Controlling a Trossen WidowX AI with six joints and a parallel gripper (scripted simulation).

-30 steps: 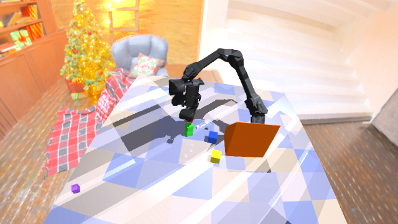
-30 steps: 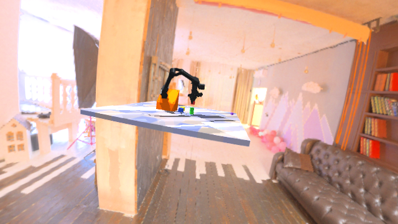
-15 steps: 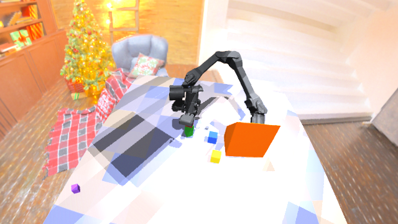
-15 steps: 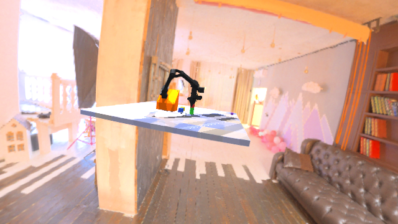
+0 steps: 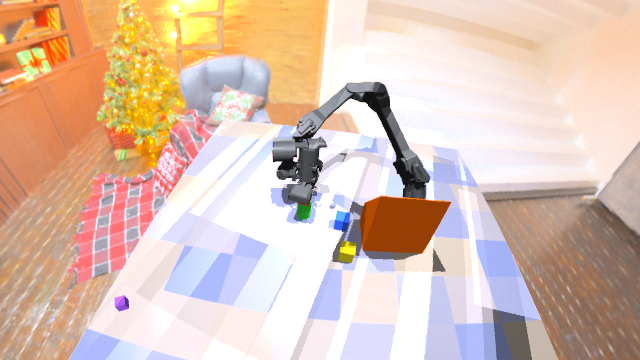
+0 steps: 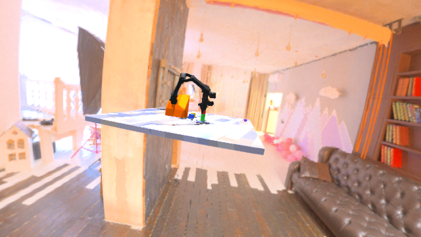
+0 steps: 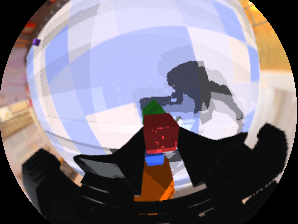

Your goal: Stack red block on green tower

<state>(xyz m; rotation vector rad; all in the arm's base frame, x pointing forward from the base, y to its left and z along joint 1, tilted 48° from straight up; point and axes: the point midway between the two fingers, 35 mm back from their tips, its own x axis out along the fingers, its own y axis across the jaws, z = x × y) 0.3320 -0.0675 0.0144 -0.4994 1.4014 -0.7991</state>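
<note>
The red block lies 1 cm above my gripper tip. The rest, counted from my gripper tip: small purple block (47 cm ahead, 41 cm to the left, 6 cm below); blue block (13 cm behind, 5 cm below, 3 cm to the left); yellow block (15 cm to the left, 14 cm behind, 6 cm below).
</note>
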